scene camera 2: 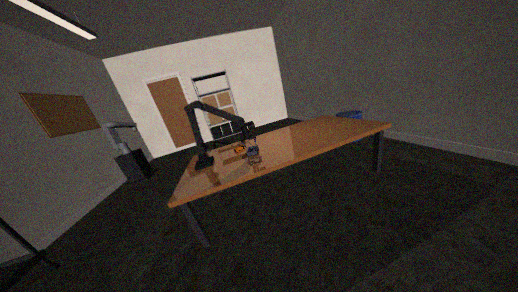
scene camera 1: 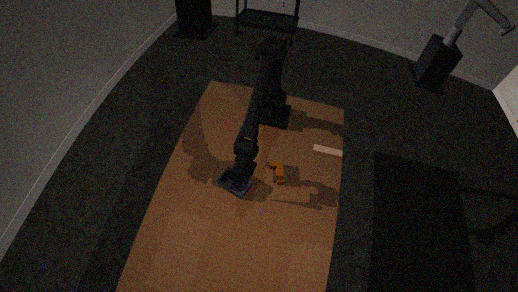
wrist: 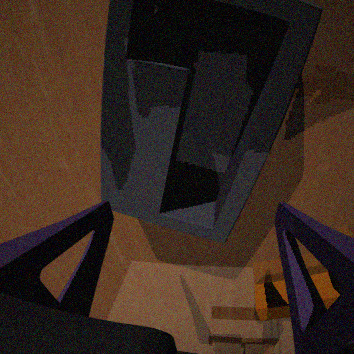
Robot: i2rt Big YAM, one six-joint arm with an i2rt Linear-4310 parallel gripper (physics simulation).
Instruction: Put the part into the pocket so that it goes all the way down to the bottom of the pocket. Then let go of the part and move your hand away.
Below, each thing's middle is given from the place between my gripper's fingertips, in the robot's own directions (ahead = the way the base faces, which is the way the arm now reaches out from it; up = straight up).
Scene:
The pocket block (wrist: 191, 104) is 40 mm to the right of my hand and 30 mm below it.

